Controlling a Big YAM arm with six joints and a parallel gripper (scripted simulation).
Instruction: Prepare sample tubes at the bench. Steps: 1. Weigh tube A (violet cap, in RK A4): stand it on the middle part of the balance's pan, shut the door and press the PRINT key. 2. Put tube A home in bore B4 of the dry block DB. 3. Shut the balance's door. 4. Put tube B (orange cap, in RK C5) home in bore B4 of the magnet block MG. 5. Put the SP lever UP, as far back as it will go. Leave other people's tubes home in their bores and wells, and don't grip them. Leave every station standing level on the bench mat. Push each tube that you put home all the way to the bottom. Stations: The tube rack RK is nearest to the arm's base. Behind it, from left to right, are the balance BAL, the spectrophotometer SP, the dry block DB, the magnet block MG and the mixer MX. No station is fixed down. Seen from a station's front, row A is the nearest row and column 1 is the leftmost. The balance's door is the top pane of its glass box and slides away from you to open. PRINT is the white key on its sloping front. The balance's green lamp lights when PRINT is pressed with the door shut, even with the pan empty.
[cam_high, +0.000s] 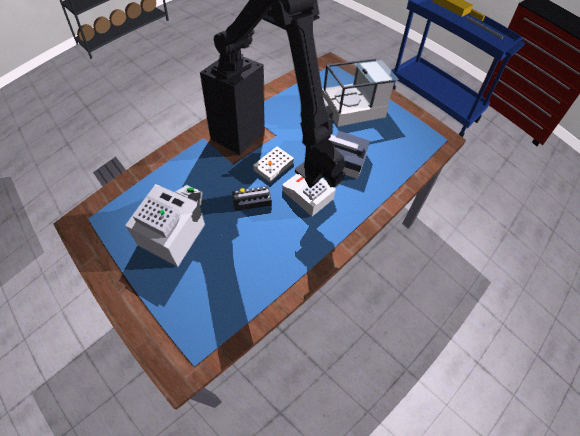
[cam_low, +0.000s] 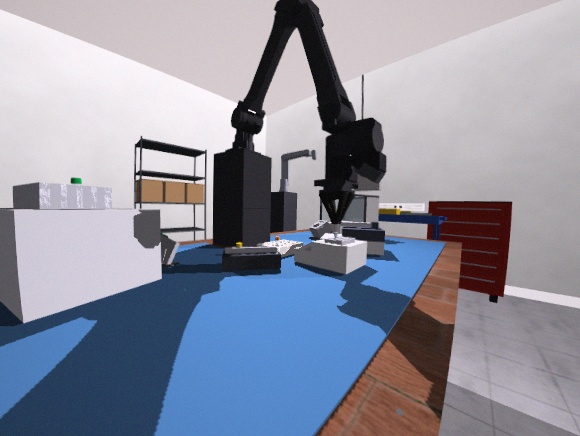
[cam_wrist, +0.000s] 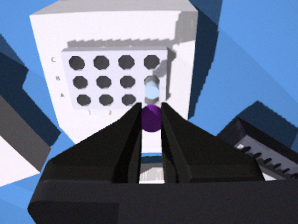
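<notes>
Right now my hand is 3 cm past the dry block, 3 cm to the right of it and 8 cm above it. Also, from my hand: magnet block MG (15 cm behind, 13 cm to the right, 9 cm below); then tube rack RK (21 cm behind, 3 cm to the left, 10 cm below); then violet-capped tube (2 cm below).
</notes>
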